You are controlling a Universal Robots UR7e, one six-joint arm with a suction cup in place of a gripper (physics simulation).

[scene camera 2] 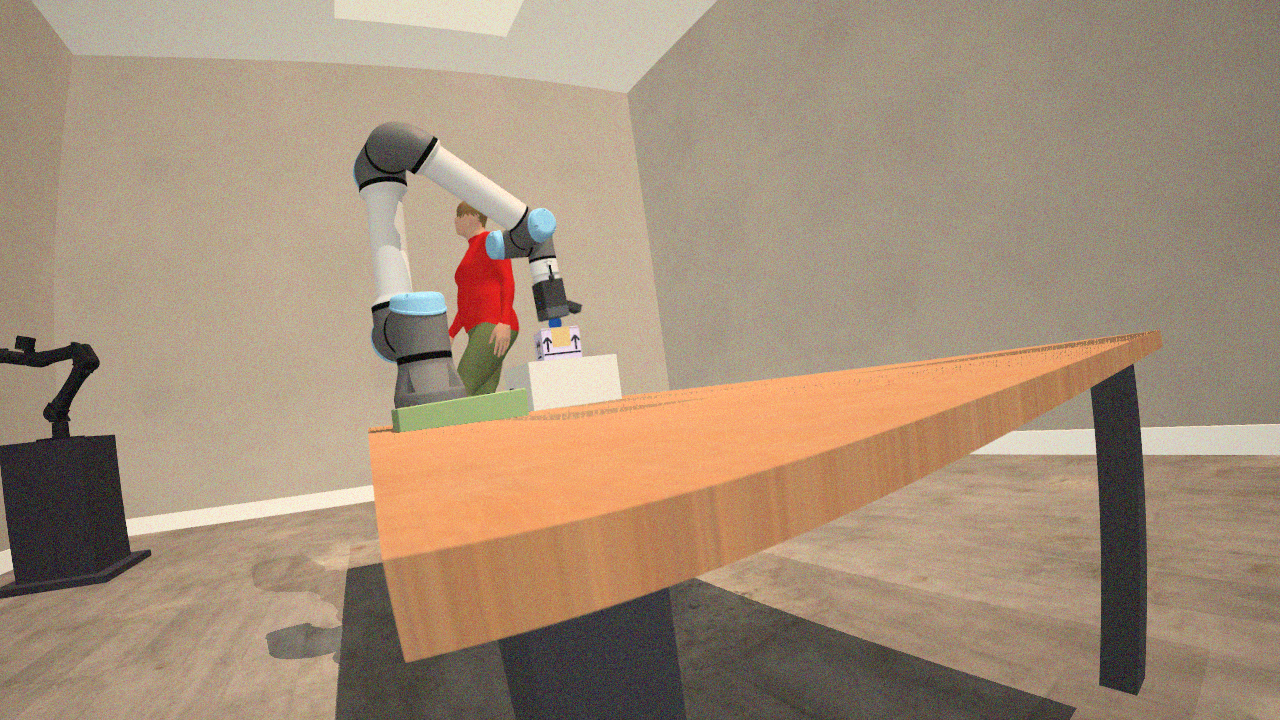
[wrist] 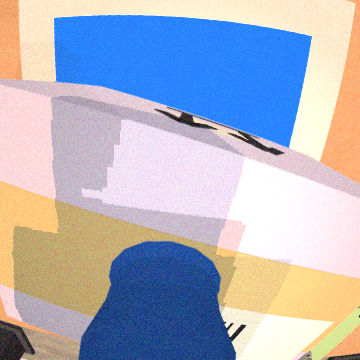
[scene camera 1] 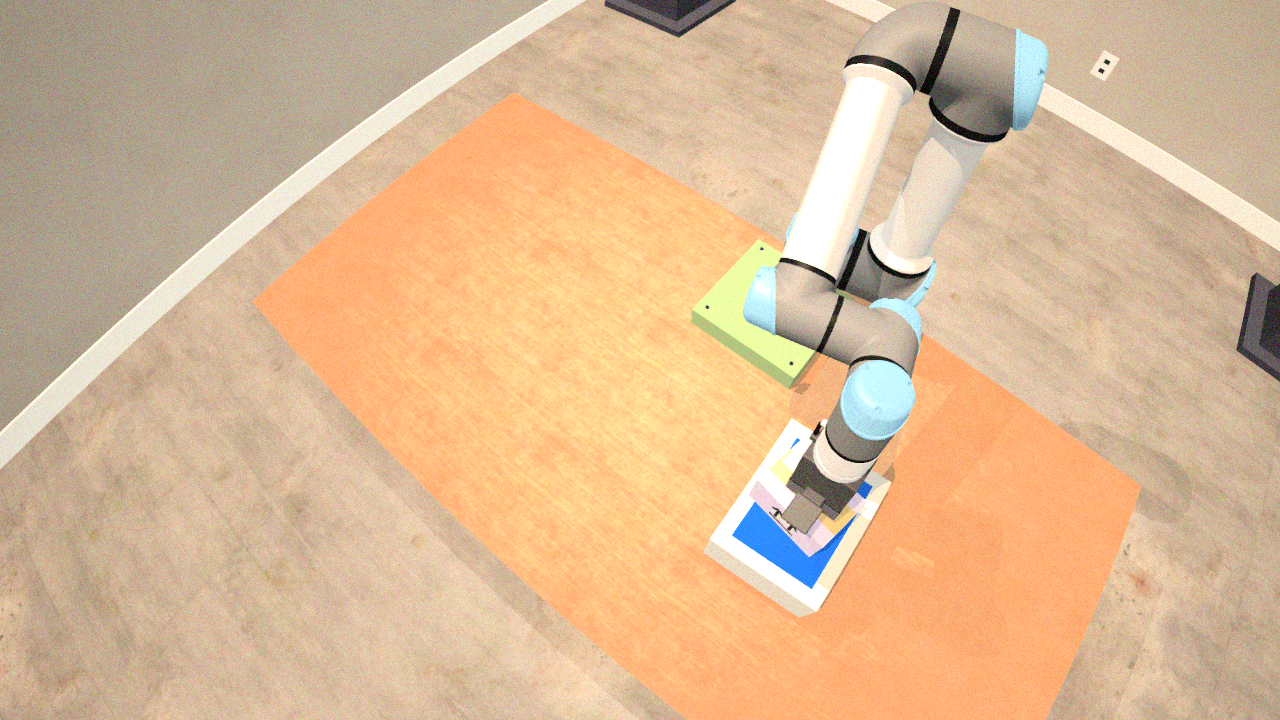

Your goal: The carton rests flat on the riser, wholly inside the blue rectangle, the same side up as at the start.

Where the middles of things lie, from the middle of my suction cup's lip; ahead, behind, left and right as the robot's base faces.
Labels:
The carton (scene camera 1: 769,492) is 50 mm below my suction cup and 10 mm to the right of it. The rest, counted from my suction cup: riser (scene camera 1: 748,543) 150 mm below, 10 mm to the left.

